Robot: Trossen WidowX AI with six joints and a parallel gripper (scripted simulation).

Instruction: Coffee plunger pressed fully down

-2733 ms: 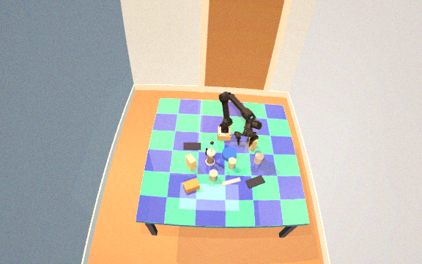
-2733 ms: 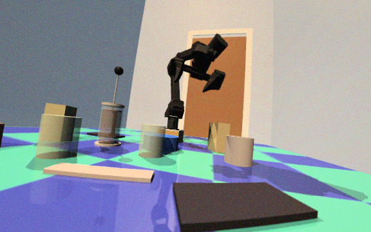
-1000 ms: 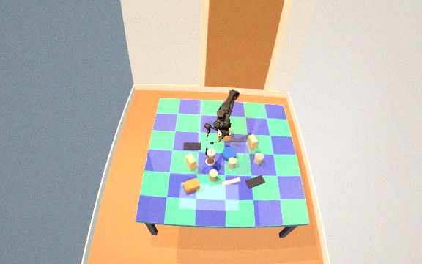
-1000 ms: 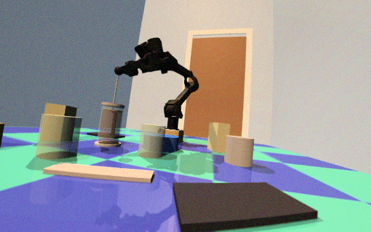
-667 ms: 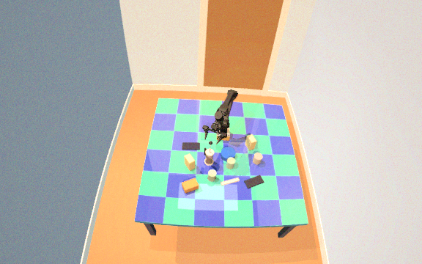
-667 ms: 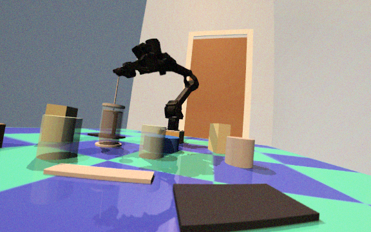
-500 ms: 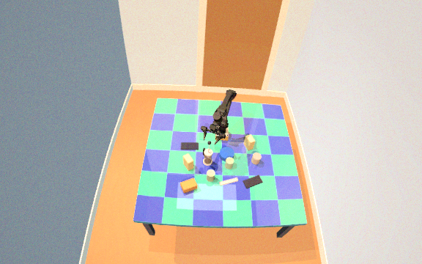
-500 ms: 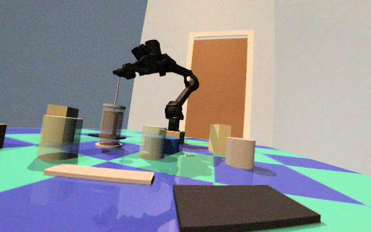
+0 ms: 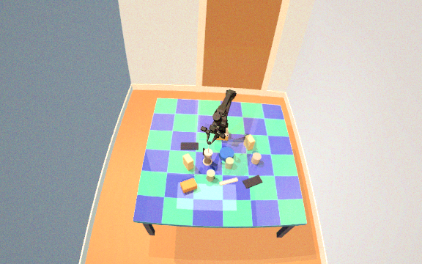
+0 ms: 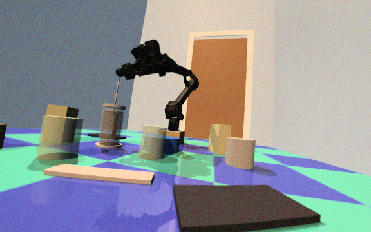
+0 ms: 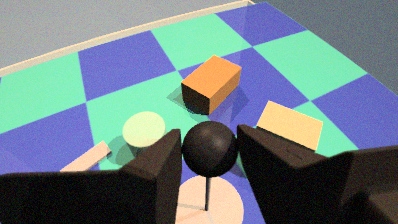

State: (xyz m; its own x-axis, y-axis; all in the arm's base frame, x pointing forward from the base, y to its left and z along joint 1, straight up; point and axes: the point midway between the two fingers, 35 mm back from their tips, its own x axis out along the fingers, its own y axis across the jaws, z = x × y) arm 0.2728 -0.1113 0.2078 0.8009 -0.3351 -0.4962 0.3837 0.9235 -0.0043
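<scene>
My gripper tip is now 130 mm above the coffee press, 20 mm past it and 10 mm to the left of it. From my gripper tip the other things lie so: blue cylinder (230 mm below, 160 mm to the left, 70 mm behind); then orange box (240 mm ahead, 230 mm below, 140 mm to the right).
</scene>
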